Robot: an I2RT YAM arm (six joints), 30 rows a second.
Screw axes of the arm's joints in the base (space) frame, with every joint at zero. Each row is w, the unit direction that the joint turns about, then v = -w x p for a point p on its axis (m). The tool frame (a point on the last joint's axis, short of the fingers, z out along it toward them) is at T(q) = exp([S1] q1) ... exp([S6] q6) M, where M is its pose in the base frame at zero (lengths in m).
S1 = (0, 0, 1, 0, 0, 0)
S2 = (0, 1, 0, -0.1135, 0, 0.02)
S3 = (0, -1, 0, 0.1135, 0, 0.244)
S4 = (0, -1, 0, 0.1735, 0, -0.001)
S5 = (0, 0, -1, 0, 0.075, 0)
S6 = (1, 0, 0, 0, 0.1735, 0)
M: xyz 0.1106 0 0.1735 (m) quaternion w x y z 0.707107 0 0.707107 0
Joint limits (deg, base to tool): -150..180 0..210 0..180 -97..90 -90..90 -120..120
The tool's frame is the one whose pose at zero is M.
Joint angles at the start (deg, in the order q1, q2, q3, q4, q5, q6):
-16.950, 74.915, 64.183, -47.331, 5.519, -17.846
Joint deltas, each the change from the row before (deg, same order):
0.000, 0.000, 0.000, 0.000, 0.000, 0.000
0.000, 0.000, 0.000, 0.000, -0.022, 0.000
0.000, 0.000, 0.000, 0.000, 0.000, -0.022
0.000, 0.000, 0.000, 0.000, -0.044, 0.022
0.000, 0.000, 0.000, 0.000, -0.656, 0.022
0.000, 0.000, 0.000, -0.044, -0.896, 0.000
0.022, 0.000, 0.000, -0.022, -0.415, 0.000
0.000, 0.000, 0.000, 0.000, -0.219, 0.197
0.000, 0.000, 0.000, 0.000, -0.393, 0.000
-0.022, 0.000, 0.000, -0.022, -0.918, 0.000
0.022, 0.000, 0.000, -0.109, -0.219, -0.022
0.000, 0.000, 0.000, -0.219, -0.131, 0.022
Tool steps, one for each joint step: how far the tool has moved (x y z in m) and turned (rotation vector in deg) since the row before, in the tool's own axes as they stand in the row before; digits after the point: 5 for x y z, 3 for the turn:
0.00000, 0.00000, 0.00000, 0.000, 0.000, 0.000
0.00000, 0.00001, 0.00000, -0.021, -0.007, 0.000
0.00000, 0.00000, 0.00000, 0.000, 0.000, -0.022
-0.00001, 0.00003, 0.00000, -0.042, -0.013, 0.022
-0.00012, 0.00039, 0.00000, -0.624, -0.201, 0.022
-0.00009, 0.00056, 0.00000, -0.866, -0.232, -0.003
-0.00007, 0.00035, -0.00001, -0.412, -0.111, -0.020
-0.00004, 0.00013, 0.00000, -0.209, -0.067, 0.197
-0.00007, 0.00023, 0.00000, -0.375, -0.119, 0.000
-0.00010, 0.00046, 0.00000, -0.871, -0.253, 0.018
0.00013, 0.00029, 0.00000, -0.253, 0.033, -0.044
0.00037, 0.00020, 0.00000, -0.191, 0.169, 0.016

